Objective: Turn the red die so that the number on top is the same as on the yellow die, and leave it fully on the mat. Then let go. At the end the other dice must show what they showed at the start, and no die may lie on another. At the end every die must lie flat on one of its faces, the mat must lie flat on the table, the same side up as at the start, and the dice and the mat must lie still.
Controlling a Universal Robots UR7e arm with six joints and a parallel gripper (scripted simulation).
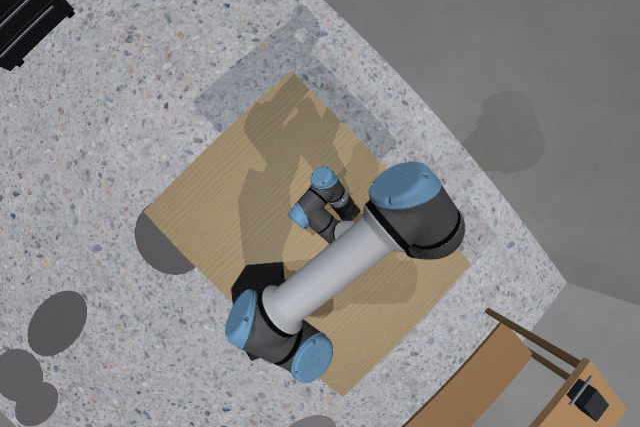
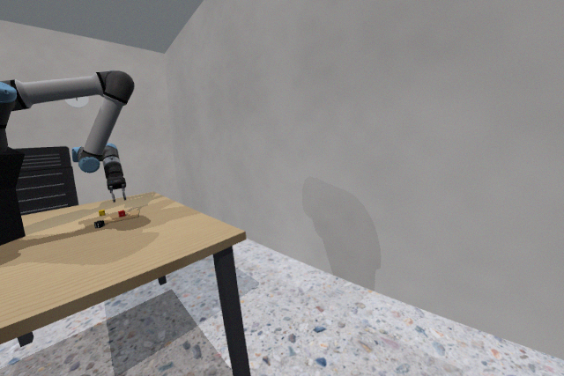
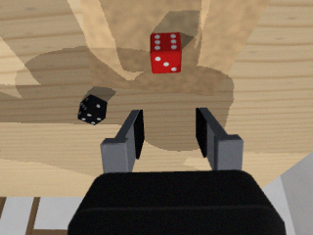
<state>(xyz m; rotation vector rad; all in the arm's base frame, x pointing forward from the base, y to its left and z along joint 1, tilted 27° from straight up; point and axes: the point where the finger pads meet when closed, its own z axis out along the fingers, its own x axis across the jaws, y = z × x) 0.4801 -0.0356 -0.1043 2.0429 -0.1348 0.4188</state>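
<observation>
Right now my hand is 8 cm above the red die and 1 cm to the left of it. From my hand the other things lie so: black die (10 cm to the right, 9 cm behind, 8 cm below); then tan mat (9 cm below, 1 cm to the right); then yellow die (14 cm to the left, 8 cm below, 7 cm behind).
</observation>
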